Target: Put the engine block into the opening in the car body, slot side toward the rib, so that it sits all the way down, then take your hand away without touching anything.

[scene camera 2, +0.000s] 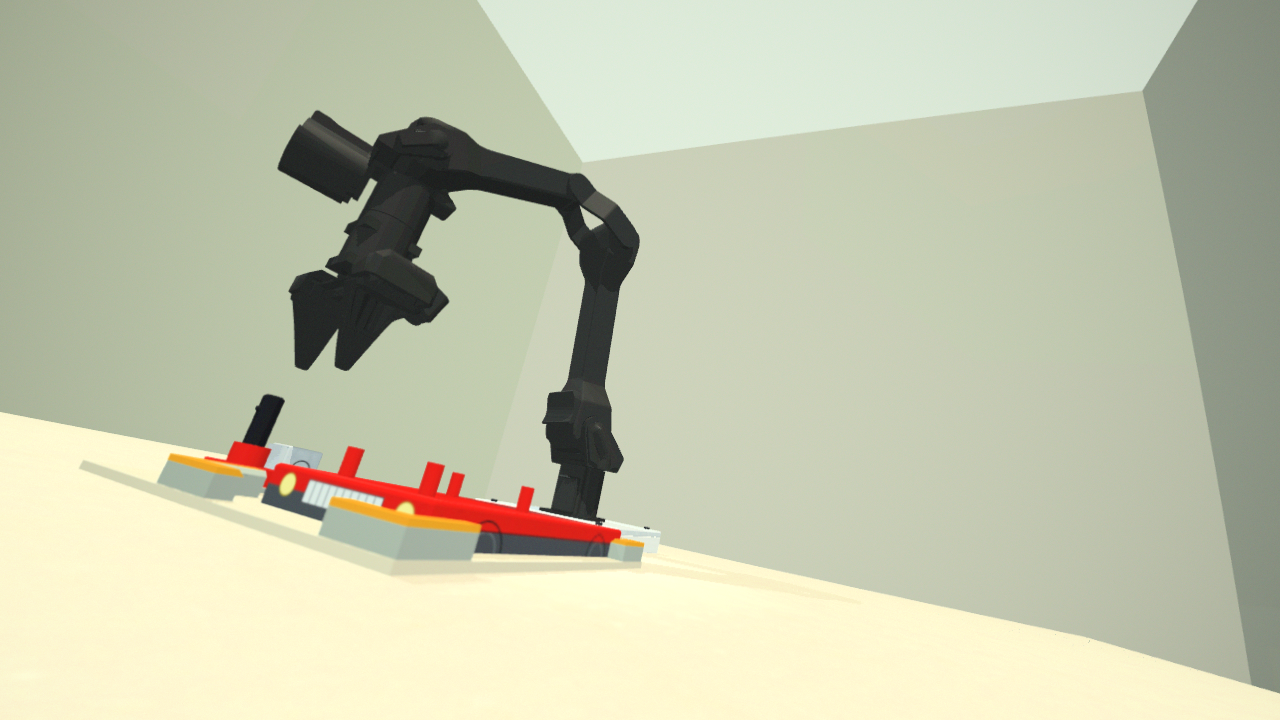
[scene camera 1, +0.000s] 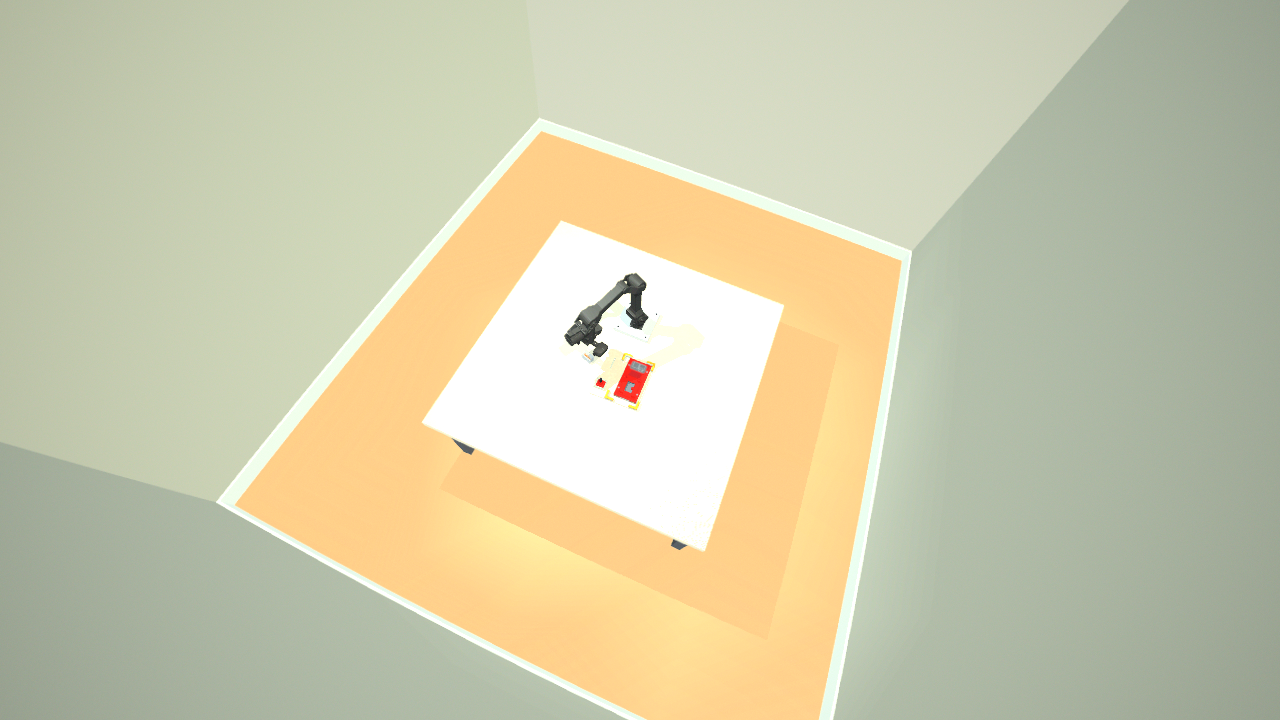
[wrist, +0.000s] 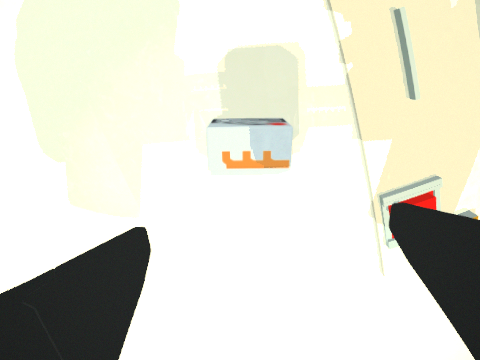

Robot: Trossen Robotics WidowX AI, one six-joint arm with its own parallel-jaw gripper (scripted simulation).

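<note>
Scene camera 1 shows a red car body (scene camera 1: 635, 374). In scene camera 2, the gripper (scene camera 2: 319, 369) is open and holds nothing; an engine block (scene camera 2: 280, 454) is visible as well. The wrist view includes the gripper (wrist: 271, 227) and the engine block (wrist: 236, 147), while the red car body is out of frame in the wrist view.
</note>
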